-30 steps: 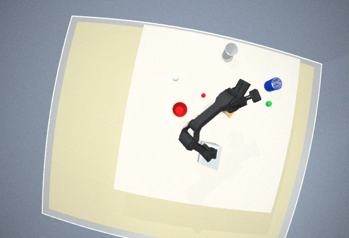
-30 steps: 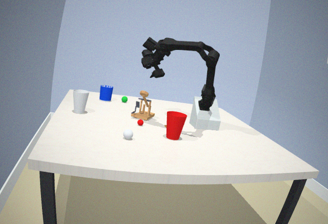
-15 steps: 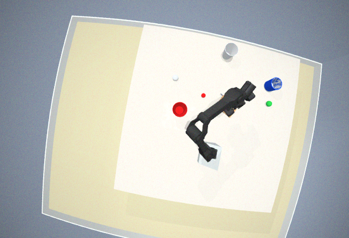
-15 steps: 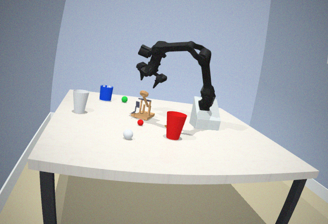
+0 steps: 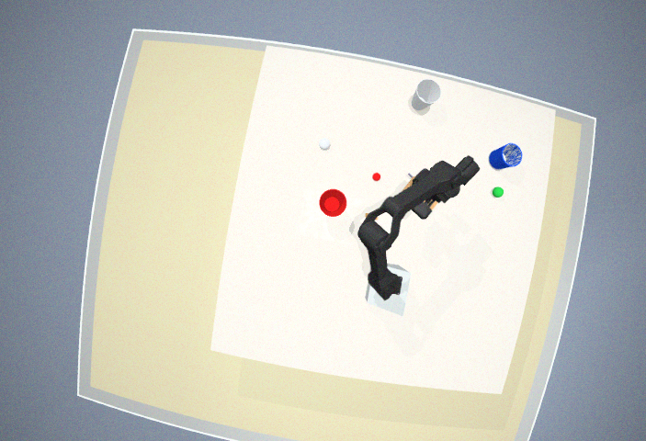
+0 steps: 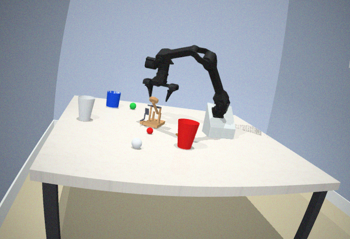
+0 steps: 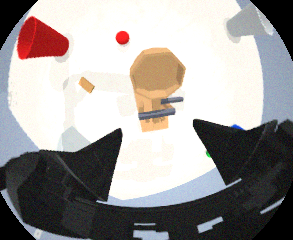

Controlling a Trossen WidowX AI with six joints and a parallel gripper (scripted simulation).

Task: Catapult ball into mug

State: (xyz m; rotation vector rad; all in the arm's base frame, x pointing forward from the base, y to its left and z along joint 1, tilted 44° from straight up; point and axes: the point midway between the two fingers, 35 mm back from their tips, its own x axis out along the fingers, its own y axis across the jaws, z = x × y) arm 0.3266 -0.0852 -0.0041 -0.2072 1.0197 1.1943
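Now: gripper tip 3 cm short of the catapult and 7 cm above it. From my gripper tip the other things lie so: small tan block: 10 cm behind, 16 cm to the left, 14 cm below; then red ball: 5 cm ahead, 16 cm to the left, 13 cm below; then red cup: 8 cm behind, 32 cm to the left, 11 cm below.
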